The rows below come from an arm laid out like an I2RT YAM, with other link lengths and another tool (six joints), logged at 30 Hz.
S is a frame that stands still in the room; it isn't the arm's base.
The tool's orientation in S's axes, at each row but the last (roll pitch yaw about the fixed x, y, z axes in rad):
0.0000, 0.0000, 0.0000
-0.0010, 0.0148, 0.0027
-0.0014, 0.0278, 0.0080
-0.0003, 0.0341, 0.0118
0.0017, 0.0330, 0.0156
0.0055, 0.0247, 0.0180
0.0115, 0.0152, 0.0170
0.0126, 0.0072, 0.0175
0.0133, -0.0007, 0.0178
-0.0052, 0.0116, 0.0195
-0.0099, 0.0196, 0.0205
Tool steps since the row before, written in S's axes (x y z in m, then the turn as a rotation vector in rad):
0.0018, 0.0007, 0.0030, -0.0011, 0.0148, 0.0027
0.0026, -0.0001, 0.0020, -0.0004, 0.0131, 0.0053
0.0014, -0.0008, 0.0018, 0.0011, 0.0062, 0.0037
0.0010, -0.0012, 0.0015, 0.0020, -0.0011, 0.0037
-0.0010, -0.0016, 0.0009, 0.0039, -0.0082, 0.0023
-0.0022, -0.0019, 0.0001, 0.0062, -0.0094, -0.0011
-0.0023, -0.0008, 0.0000, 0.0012, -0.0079, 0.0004
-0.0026, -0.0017, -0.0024, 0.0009, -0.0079, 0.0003
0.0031, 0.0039, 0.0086, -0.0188, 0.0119, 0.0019
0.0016, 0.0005, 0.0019, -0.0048, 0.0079, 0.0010
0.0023, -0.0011, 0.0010, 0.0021, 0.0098, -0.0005
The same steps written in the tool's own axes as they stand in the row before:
0.0018, 0.0007, 0.0030, -0.0011, 0.0148, 0.0027
0.0026, -0.0001, 0.0020, -0.0004, 0.0131, 0.0053
0.0013, -0.0008, 0.0018, 0.0010, 0.0062, 0.0037
0.0009, -0.0012, 0.0015, 0.0019, -0.0011, 0.0038
-0.0011, -0.0016, 0.0009, 0.0037, -0.0083, 0.0024
-0.0022, -0.0019, 0.0001, 0.0061, -0.0095, -0.0009
-0.0023, -0.0008, 0.0000, 0.0011, -0.0079, 0.0005
-0.0026, -0.0017, -0.0024, 0.0008, -0.0079, 0.0004
0.0032, 0.0040, 0.0085, -0.0186, 0.0123, 0.0018
0.0016, 0.0005, 0.0019, -0.0047, 0.0080, 0.0010
0.0023, -0.0012, 0.0010, 0.0023, 0.0098, -0.0004

